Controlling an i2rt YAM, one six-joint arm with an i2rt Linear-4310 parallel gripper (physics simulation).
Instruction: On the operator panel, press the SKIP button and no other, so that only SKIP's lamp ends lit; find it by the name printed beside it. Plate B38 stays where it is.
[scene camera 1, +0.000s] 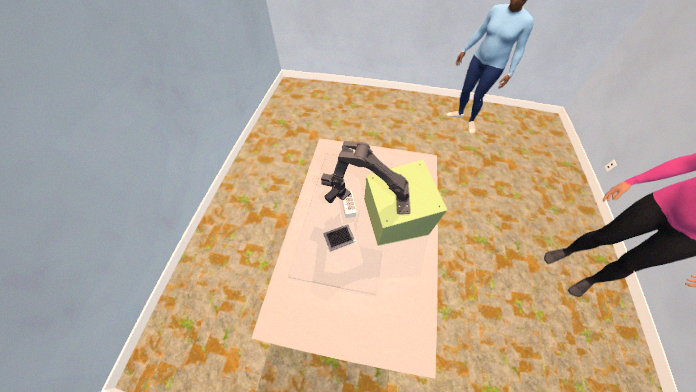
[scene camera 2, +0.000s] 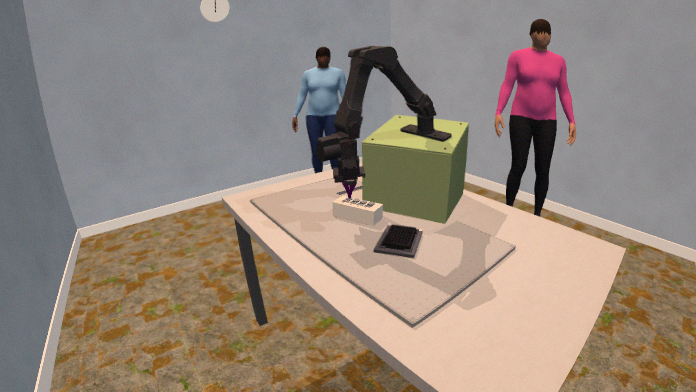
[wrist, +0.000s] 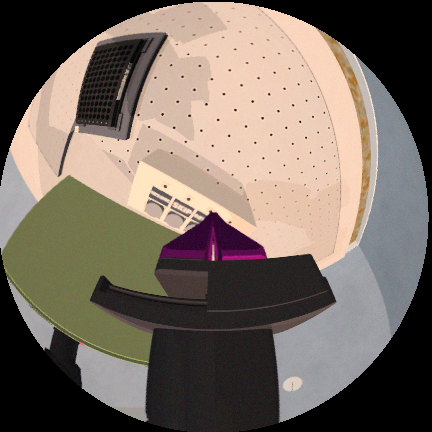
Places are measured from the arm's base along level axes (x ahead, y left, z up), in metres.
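Pixels of known places: gripper, between the fingertips: (scene camera 1: 342, 198) (scene camera 2: 349, 197) (wrist: 212, 217); arm's base, origin of its link: (scene camera 1: 402, 197) (scene camera 2: 425, 133) (wrist: 67, 329).
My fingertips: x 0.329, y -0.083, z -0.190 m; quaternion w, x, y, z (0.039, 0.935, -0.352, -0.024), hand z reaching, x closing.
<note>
Ahead of a thing's pixels: the offset from my fingertips to its top centre. Level surfaces: height alone.
The operator panel @[0.038 m back, 0.000 m left, 0.028 m down] (scene camera 1: 350, 213) (scene camera 2: 356, 214) (wrist: 137, 191) is a cream box with a row of round grey buttons and small dark lamp dots. In the wrist view the SKIP button @[0.059 m back, 0.010 m left, 0.028 m down] (wrist: 175, 220) is second from the left, below its printed name, and its lamp @[0.021 m back, 0.019 m left, 0.030 m down] (wrist: 188, 199) looks dark. My gripper (scene camera 2: 349, 197) (wrist: 212, 217) is shut and empty, its purple fingertips pointing down over the panel's end away from the dark plate. They hide part of the third button and the fourth one; whether they touch the panel is unclear. Plate B38 @[0.004 m ahead, 0.223 m left, 0.058 m down] (scene camera 1: 339, 237) (scene camera 2: 400, 236) (wrist: 102, 82), black with many wells, sits in its grey holder; its label is unreadable.
A green box (scene camera 1: 407, 195) (scene camera 2: 405, 180) (wrist: 85, 250) bearing the arm's base stands beside the panel. A perforated mat @[0.084 m down] (scene camera 2: 400, 300) (wrist: 250, 100) lies under the panel and holder on the table @[0.097 m down] (scene camera 1: 350, 330) (scene camera 2: 540, 300). Two people stand beyond the table.
</note>
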